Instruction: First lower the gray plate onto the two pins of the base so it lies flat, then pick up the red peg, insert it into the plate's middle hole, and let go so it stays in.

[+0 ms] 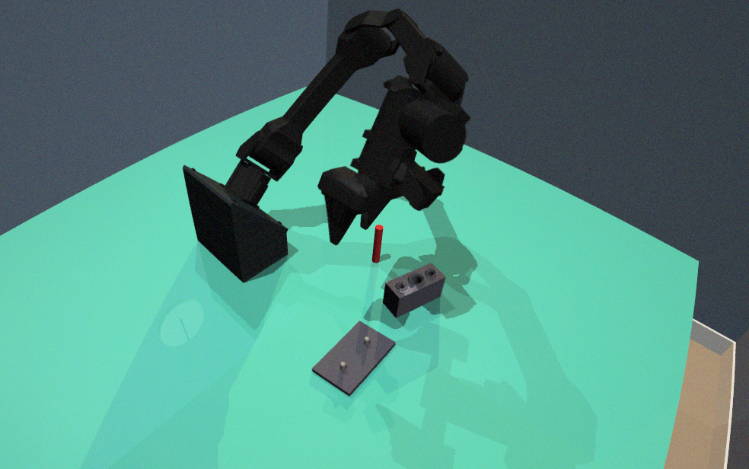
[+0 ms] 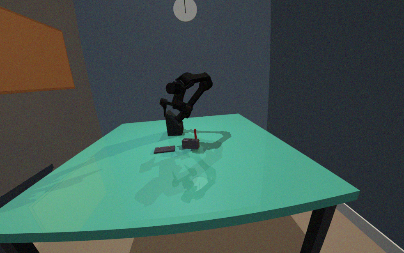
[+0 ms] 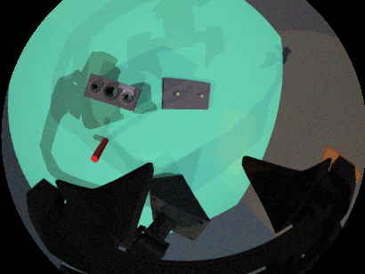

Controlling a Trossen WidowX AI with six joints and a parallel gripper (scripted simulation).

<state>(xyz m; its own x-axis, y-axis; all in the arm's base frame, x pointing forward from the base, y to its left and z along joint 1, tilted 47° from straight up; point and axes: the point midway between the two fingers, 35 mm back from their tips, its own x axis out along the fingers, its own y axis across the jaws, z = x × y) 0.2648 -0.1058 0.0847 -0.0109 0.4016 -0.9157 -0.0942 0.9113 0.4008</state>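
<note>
Now: the gray plate 14 cm below my gripper tip, 10 cm to the left of it and 7 cm ahead of it. Also, from my gripper tip: red peg 14 cm to the left, 13 cm below, 4 cm behind.
</note>
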